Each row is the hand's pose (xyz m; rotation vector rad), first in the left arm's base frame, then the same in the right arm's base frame.
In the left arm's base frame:
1: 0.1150 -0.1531 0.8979 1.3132 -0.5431 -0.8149
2: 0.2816 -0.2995 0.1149 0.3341 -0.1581 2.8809
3: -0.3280 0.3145 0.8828 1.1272 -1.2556 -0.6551
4: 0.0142 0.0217 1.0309 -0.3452 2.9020 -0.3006
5: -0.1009 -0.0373 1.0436 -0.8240 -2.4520 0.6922
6: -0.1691 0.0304 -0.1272 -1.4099 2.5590 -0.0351
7: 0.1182 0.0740 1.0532 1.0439 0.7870 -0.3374
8: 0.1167 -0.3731 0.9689 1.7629 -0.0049 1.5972
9: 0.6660 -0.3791 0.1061 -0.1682 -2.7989 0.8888
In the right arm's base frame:
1: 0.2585 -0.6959 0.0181 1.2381 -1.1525 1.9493
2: 0.6408 -0.1762 0.5141 1.9106 -0.2869 -1.1230
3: 0.6130 -0.6943 -0.5199 -1.5831 1.5162 -2.1251
4: 0.2514 -0.7474 -0.2179 -0.8782 0.2919 -0.5363
5: 0.3291 -0.8513 -0.2102 -0.1490 1.1596 -0.2005
6: 1.1467 -0.1050 0.1830 -1.2437 -0.1139 -1.1335
7: 0.1592 -0.6756 -0.2377 -0.0752 -0.7547 1.4316
8: 0.2065 -0.8546 0.1780 1.1260 -0.3659 -2.7980
9: 0.3540 0.0057 0.7111 -0.3138 0.6995 -0.5361

